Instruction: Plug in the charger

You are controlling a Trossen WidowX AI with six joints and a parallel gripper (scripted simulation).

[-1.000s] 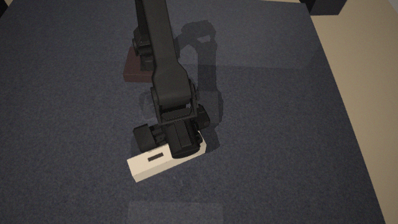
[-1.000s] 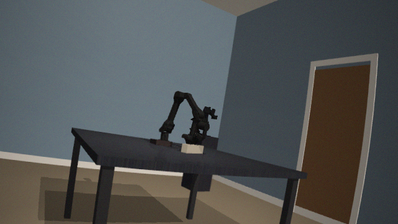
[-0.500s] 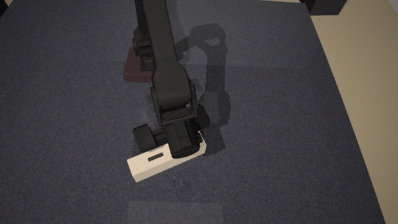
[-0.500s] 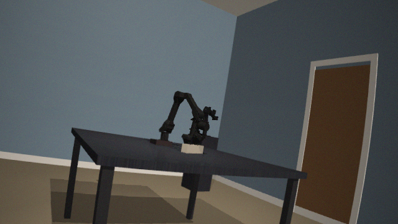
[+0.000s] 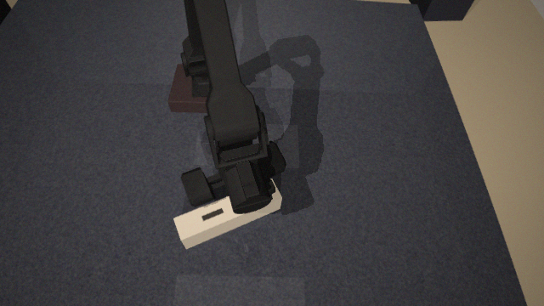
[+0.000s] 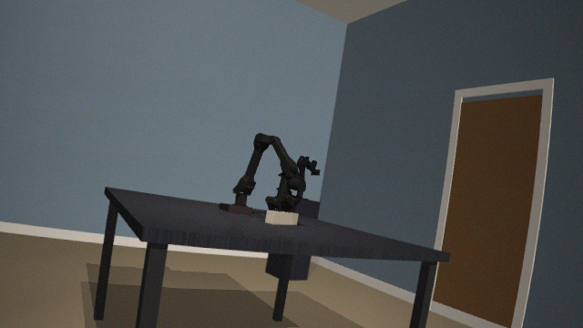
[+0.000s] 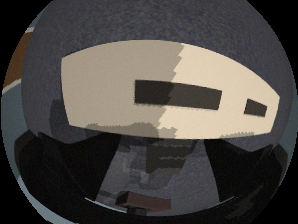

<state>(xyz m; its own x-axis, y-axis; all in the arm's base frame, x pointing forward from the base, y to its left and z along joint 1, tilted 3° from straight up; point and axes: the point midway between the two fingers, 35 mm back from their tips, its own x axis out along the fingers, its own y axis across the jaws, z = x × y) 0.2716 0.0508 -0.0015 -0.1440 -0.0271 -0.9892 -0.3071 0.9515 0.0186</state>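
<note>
My gripper tip is now 2 cm short of the two-prong charger, 1 cm to the right of it and 1 cm below it.
</note>
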